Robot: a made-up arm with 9 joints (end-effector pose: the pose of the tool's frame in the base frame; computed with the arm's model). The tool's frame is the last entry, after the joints.
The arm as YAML. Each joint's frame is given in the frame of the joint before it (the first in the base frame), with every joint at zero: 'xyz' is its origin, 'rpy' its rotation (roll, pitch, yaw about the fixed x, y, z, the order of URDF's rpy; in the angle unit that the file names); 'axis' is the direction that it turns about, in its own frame. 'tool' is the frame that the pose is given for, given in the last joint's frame.
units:
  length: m
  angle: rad
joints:
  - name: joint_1
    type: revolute
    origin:
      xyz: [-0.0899, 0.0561, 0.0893]
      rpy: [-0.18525, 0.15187, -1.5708]
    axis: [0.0, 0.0, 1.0]
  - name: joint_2
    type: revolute
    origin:
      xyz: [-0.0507, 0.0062, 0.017]
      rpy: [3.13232, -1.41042, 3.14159]
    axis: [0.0, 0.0, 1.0]
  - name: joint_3
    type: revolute
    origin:
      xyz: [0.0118, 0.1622, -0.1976]
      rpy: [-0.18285, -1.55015, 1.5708]
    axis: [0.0, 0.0, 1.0]
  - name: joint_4
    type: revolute
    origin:
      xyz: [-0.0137, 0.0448, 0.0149]
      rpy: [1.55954, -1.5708, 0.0]
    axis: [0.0, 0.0, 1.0]
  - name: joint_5
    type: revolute
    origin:
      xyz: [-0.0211, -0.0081, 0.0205]
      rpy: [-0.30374, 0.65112, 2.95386]
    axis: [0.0, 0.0, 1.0]
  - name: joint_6
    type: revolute
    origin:
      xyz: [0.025, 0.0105, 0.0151]
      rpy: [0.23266, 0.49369, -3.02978]
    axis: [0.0, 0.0, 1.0]
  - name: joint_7
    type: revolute
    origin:
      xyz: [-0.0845, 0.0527, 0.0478]
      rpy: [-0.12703, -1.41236, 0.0]
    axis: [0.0, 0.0, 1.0]
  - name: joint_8
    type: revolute
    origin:
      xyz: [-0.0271, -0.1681, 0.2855]
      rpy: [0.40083, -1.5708, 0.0]
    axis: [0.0, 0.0, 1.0]
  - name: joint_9
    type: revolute
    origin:
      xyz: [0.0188, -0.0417, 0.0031]
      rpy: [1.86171, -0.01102, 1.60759]
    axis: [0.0, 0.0, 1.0]
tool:
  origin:
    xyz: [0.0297, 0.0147, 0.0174]
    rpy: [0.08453, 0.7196, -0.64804]
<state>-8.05 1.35 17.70 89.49 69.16 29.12 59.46 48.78 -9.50</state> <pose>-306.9 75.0 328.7 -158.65 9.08 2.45</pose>
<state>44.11 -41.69 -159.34 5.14 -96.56 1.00 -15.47 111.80 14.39</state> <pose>191.7 437.4 196.5 -94.80 -78.31 -164.72</pose>
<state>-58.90 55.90 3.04 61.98 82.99 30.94 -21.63 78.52 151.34</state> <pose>-35.8 114.9 431.0 107.82 -33.65 149.58</pose>
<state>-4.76 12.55 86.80 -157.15 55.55 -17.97 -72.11 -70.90 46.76</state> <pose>-124.4 -313.9 457.2 -9.84 -1.18 158.72</pose>
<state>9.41 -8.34 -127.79 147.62 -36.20 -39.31 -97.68 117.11 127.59</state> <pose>228.4 -453.7 237.0 -158.92 -13.03 -3.18</pose>
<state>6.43 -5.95 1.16 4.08 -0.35 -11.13 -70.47 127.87 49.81</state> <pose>525.3 -169.3 90.2 119.48 87.47 -66.14</pose>
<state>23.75 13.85 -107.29 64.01 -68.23 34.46 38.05 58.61 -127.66</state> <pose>475.8 4.2 400.3 -86.07 -62.88 -90.69</pose>
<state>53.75 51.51 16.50 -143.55 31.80 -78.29 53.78 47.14 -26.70</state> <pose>-7.5 -124.2 390.9 -107.86 16.98 61.63</pose>
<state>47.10 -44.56 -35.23 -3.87 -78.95 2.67 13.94 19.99 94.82</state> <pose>566.0 17.3 453.8 145.40 55.57 95.89</pose>
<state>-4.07 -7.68 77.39 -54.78 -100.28 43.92 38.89 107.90 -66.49</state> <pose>49.2 -181.7 568.6 -94.92 -44.71 28.54</pose>
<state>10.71 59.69 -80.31 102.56 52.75 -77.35 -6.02 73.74 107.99</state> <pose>378.7 154.0 184.8 163.74 -25.51 137.80</pose>
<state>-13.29 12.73 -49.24 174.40 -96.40 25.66 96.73 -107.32 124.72</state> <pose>-254.1 -144.3 355.8 -96.82 15.80 126.63</pose>
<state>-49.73 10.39 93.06 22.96 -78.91 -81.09 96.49 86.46 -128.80</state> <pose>54.4 212.8 -70.4 7.43 40.61 86.43</pose>
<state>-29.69 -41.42 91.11 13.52 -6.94 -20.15 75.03 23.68 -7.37</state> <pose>416.5 -128.8 405.2 -2.57 24.93 167.76</pose>
